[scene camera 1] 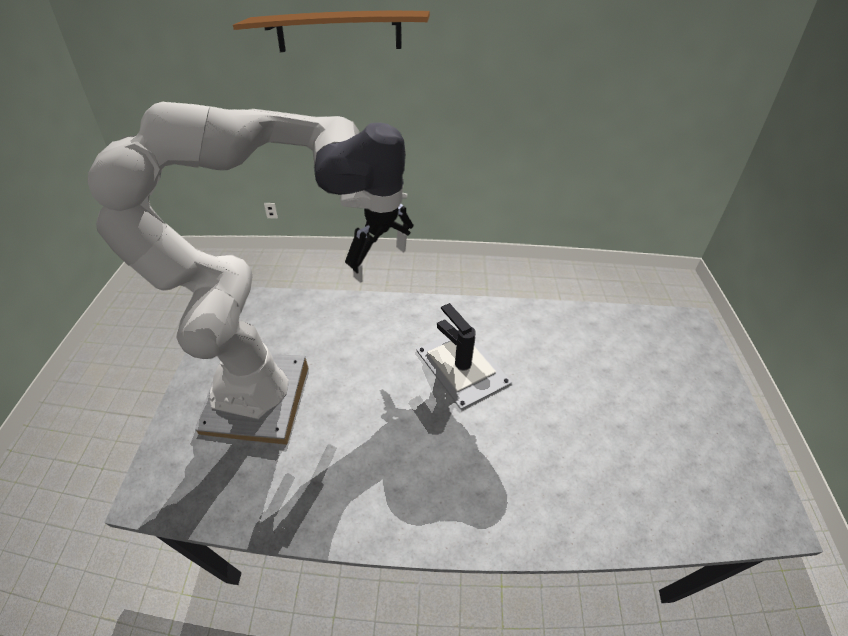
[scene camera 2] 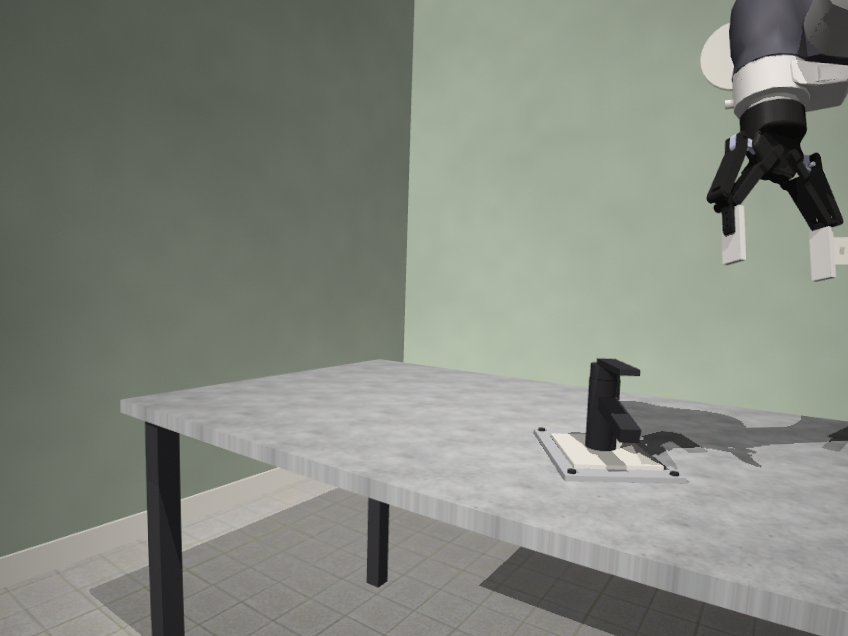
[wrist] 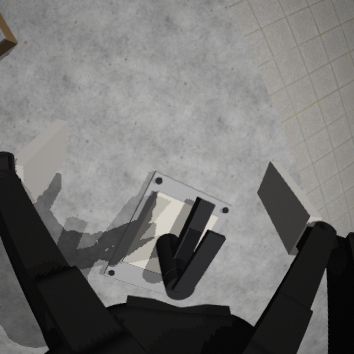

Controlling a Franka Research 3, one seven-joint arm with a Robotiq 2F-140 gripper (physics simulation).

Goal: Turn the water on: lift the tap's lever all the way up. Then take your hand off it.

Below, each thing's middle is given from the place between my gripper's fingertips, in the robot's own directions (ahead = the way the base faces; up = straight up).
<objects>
Right now the black lever (scene camera 2: 604,369) is 21 cm ahead of my hand, 15 cm below it and 6 cm to the right of it.
</objects>
